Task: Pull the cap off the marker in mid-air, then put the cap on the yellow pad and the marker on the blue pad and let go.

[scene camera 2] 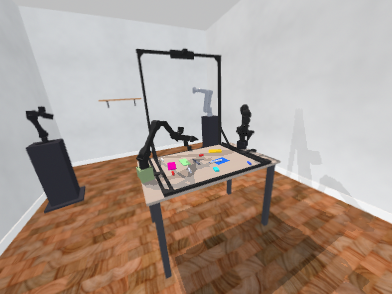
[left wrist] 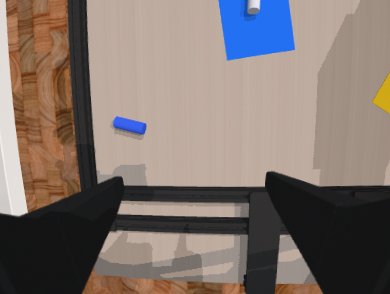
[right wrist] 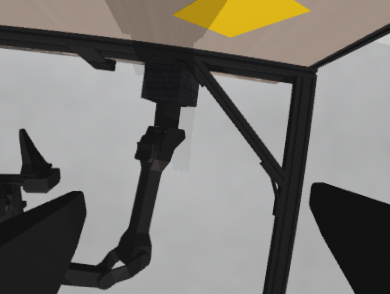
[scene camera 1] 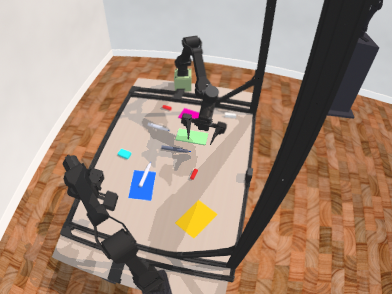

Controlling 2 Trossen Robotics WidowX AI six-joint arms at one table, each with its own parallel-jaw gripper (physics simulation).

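Where they show: left gripper, between the fingertips: [scene camera 2: 243, 140] [left wrist: 195, 181]; right gripper, between the fingertips: [scene camera 2: 196, 139] [right wrist: 199, 198] [scene camera 1: 199, 141]; left arm's base, origin of its link: [scene camera 2: 242, 140] [right wrist: 169, 102] [scene camera 1: 153, 284]; right arm's base, origin of its link: [scene camera 2: 144, 167] [scene camera 1: 182, 73].
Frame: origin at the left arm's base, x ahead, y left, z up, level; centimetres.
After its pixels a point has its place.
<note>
A white marker [scene camera 1: 145, 175] {x 51.6, y -5.7, z -7.3 cm} lies on the blue pad [scene camera 1: 142, 194] {x 43.0, y -2.6, z -8.7 cm} [scene camera 2: 223, 161] {x 47.9, y -0.1, z -8.7 cm} [left wrist: 257, 44] {x 42.6, y -1.1, z -8.7 cm}, its upper end past the pad's edge in scene camera 1; its lower end [left wrist: 254, 7] {x 47.1, y -2.4, z -7.0 cm} shows in the left wrist view. A red cap [scene camera 1: 194, 174] {x 46.5, y -27.1, z -6.8 cm} [scene camera 2: 201, 155] {x 47.9, y -26.4, z -7.6 cm} lies on the table between the green and yellow pads, off the yellow pad [scene camera 1: 196, 219] {x 25.8, y -22.5, z -8.7 cm} [scene camera 2: 215, 151] {x 27.3, y -21.2, z -8.7 cm} [left wrist: 384, 95] {x 26.4, y -15.7, z -8.7 cm} [right wrist: 242, 17] {x 24.6, y -23.0, z -8.7 cm}. My right gripper [scene camera 1: 200, 140] {x 50.3, y -30.2, z 10.3 cm} [right wrist: 199, 198] {x 50.3, y -30.2, z 10.3 cm} is open and empty above the table, near the green pad. My left gripper [left wrist: 195, 181] {x 32.6, y 13.4, z 10.3 cm} is open and empty at the lower left of scene camera 1.
A green pad [scene camera 1: 192, 137] {x 68.4, y -31.9, z -8.0 cm}, magenta pad [scene camera 1: 188, 114], dark marker [scene camera 1: 176, 149] {x 62.4, y -22.6, z -7.2 cm}, grey marker [scene camera 1: 158, 127] {x 79.0, y -16.6, z -7.5 cm}, cyan block [scene camera 1: 124, 154] {x 66.0, y 2.8, z -7.3 cm}, second red cap [scene camera 1: 167, 107] {x 91.8, y -23.8, z -6.9 cm} and white cap [scene camera 1: 230, 115] {x 77.5, y -55.1, z -7.1 cm} lie about. A blue cap [left wrist: 130, 125] {x 40.7, y 22.0, z -6.7 cm} lies near the side rail [left wrist: 80, 100] {x 48.2, y 27.5, z -6.8 cm}.
</note>
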